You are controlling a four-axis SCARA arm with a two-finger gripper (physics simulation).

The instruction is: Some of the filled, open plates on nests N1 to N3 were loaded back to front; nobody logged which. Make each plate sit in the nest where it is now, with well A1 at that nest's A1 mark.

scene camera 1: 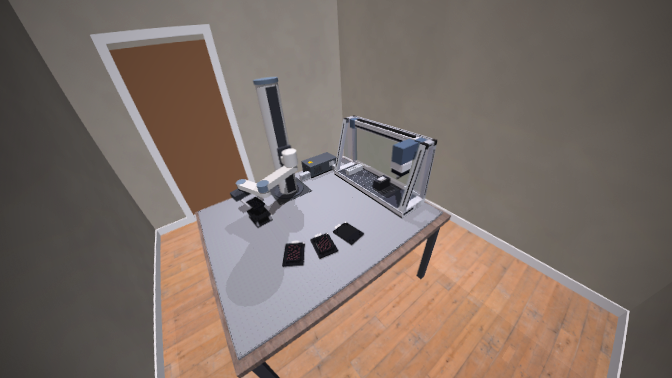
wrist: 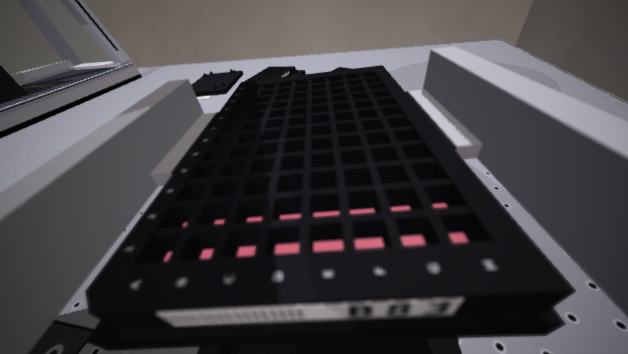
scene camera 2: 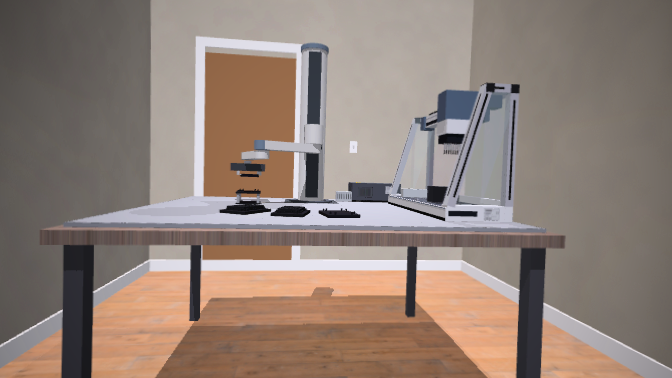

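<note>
My gripper (scene camera 1: 256, 201) (scene camera 2: 249, 173) (wrist: 308, 89) is shut on a black open plate labelled B83 (wrist: 327, 282) by its long sides. It holds the plate level above a raised black stand (scene camera 1: 261, 220) (scene camera 2: 248, 192). In the wrist view the label and letters A to H, left to right, are at the near end; pink liquid shows in the nearest wells. A black nest with pins (scene camera 1: 349, 233) (scene camera 2: 339, 214) (wrist: 218, 83) holds no plate. A middle plate (scene camera 1: 324, 245) (scene camera 2: 290, 211) and another plate (scene camera 1: 293, 253) (scene camera 2: 245, 208) sit in their nests. Nest numbers and A1 marks are unreadable.
A framed liquid handler (scene camera 1: 411, 200) (scene camera 2: 509, 150) stands at the table's right. A dark box (scene camera 1: 320, 164) (scene camera 2: 371, 191) and a small white rack (scene camera 1: 305, 175) (scene camera 2: 343, 195) stand at the back, near the arm's column (scene camera 1: 263, 115) (scene camera 2: 324, 95).
</note>
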